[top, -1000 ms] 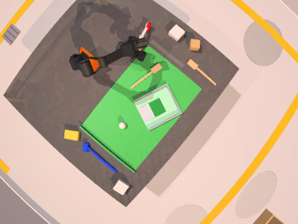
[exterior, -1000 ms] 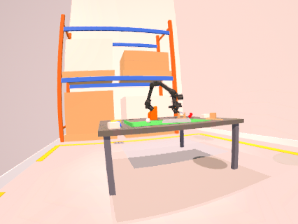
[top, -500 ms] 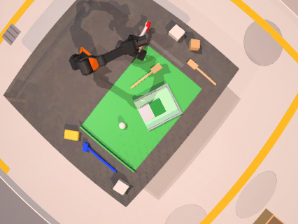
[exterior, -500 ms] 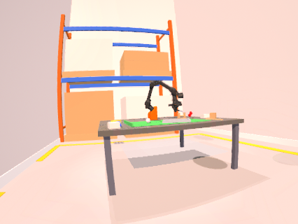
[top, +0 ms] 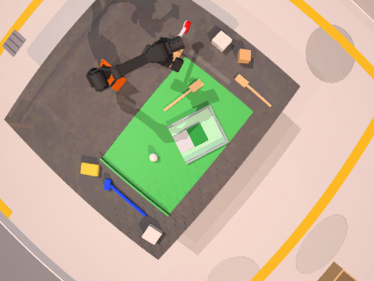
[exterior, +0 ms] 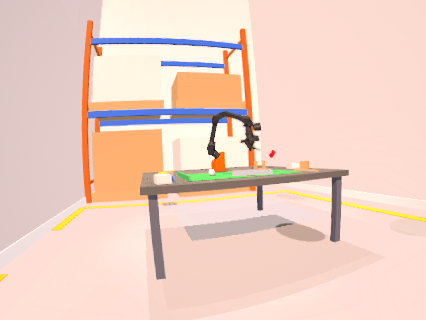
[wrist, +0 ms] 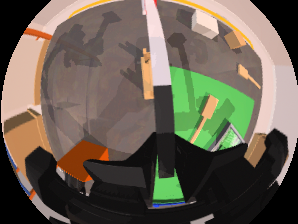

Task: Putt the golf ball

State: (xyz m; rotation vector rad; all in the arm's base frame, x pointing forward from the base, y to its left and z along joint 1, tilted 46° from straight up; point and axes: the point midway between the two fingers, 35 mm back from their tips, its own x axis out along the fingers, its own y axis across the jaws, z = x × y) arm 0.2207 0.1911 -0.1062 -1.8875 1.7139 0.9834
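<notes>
Now: the red putter 3 cm behind my gripper tip and 12 cm to the left of it. From my gripper tip the other things lie so: white golf ball: 24 cm ahead, 40 cm to the right, 13 cm below; tan block: 27 cm ahead, 34 cm to the left, 12 cm below; yellow block: 1 cm ahead, 68 cm to the right, 14 cm below.
</notes>
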